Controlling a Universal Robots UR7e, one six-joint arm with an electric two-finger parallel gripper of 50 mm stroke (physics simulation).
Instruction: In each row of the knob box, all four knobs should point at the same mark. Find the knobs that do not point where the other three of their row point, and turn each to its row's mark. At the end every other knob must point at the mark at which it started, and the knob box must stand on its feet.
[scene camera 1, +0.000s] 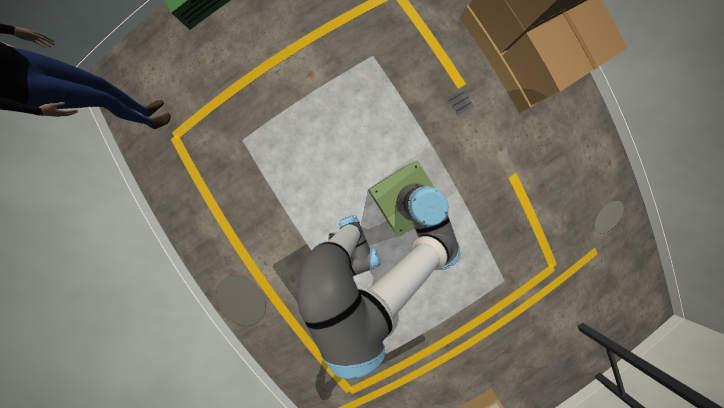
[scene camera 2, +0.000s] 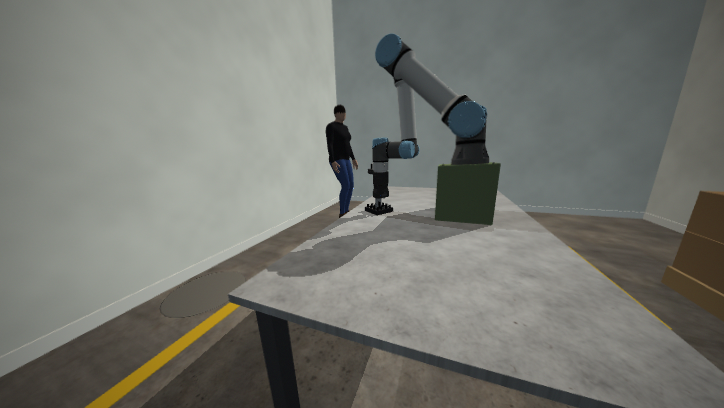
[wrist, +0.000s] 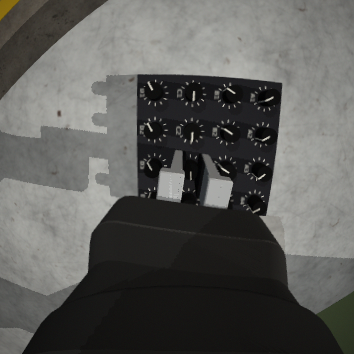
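Seen in the pictures: gripper, fingertip midpoint: (scene camera 2: 378, 208) (wrist: 189, 165); arm's base at its link origin: (scene camera 2: 469, 163).
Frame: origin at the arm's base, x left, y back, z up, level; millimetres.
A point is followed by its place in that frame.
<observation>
The black knob box (wrist: 210, 114) @(x -80, y -427, z -224 mm) (scene camera 2: 379, 211) @(x 0, y -401, z -228 mm) sits flat on the table; its feet cannot be made out. The arm hides it in scene camera 1. In the wrist view, the C knobs (wrist: 193, 94) @(x -79, y -445, z -208 mm) (wrist: 192, 132) @(x -62, y -428, z -208 mm) point down the picture. My gripper (wrist: 189, 165) @(x -43, y -410, z -223 mm) (scene camera 2: 378, 203) @(x -43, y -410, z -223 mm) is shut on the third C knob (wrist: 190, 171) @(x -42, y -410, z -208 mm), whose pointer also shows downward. The fourth C knob is largely hidden. The left-column knobs (wrist: 154, 91) @(x -63, y -464, z -208 mm) and B knobs (wrist: 231, 93) @(x -98, y -429, z -208 mm) that show point up-left. The A knobs (wrist: 267, 98) @(x -114, y -410, z -208 mm) show slanted pointers, not all at quite the same slant.
The green pedestal (scene camera 1: 386, 195) @(x -100, y -66, z -8 mm) (scene camera 2: 466, 195) @(x 86, y -27, z -125 mm) carries the arm beside the box on the pale table (scene camera 1: 324, 136) @(x -525, y -70, z -246 mm) (scene camera 2: 430, 283) @(x 545, y -234, z -246 mm). A person (scene camera 1: 75, 91) (scene camera 2: 339, 146) stands beyond the table. Cardboard boxes (scene camera 1: 562, 55) (scene camera 2: 704, 248) stand on the floor at the other side.
</observation>
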